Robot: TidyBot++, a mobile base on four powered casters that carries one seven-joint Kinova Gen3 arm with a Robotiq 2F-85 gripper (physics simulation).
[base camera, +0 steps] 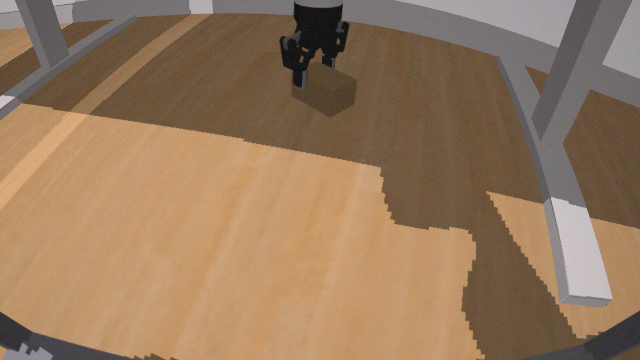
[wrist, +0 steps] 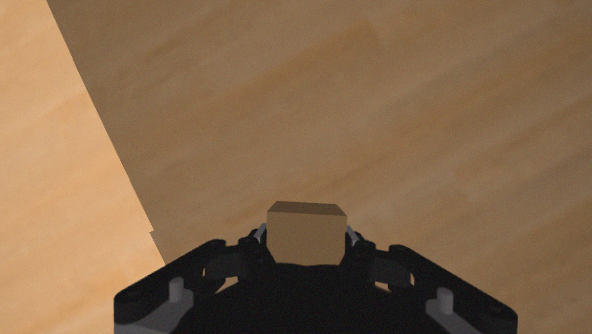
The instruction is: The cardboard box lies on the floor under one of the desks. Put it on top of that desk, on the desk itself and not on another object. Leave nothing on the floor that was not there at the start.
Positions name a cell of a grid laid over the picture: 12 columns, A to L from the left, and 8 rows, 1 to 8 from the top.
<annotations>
My gripper shows in the base camera view (F2) and in the wrist view (G6).
</annotations>
